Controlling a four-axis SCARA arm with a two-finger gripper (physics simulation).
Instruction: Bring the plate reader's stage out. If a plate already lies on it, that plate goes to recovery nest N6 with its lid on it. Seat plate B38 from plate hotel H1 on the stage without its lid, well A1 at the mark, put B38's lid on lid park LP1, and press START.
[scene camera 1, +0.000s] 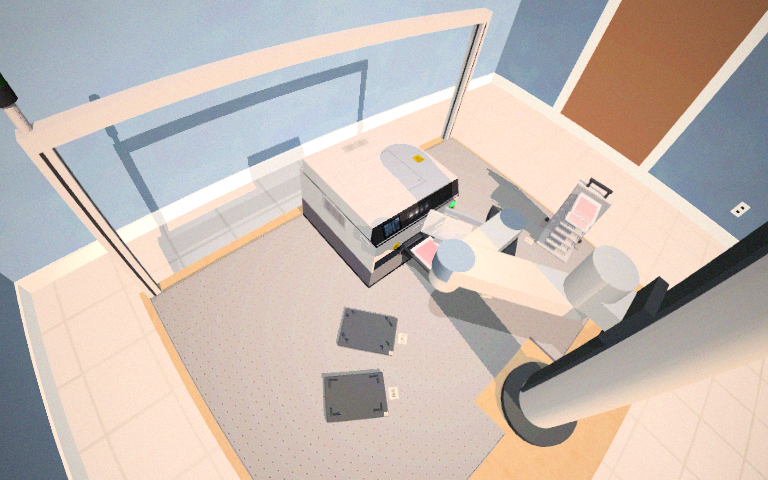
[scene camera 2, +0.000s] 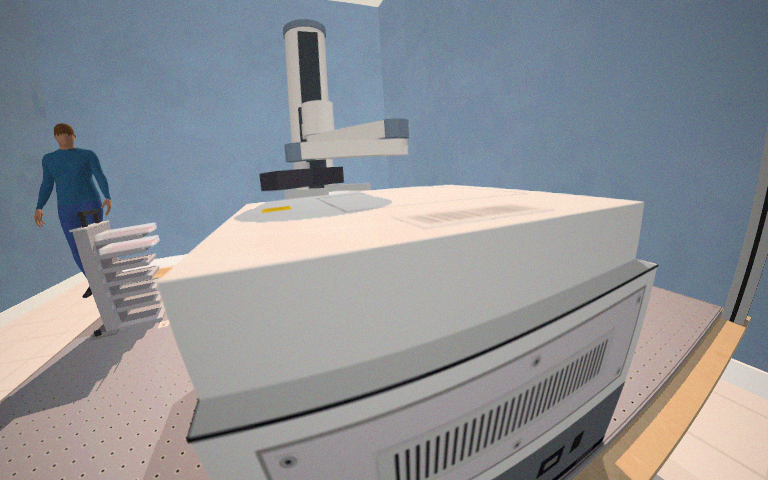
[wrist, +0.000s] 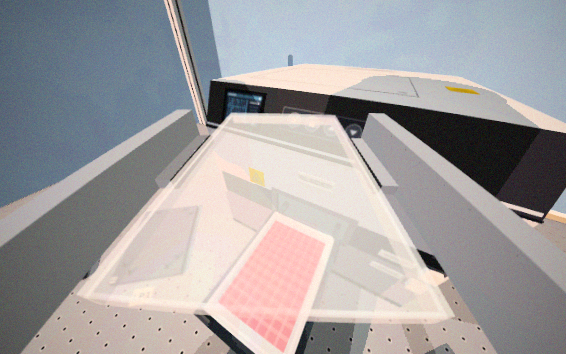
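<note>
The gripper is visible, as are a reader screen and a plate reader.
</note>
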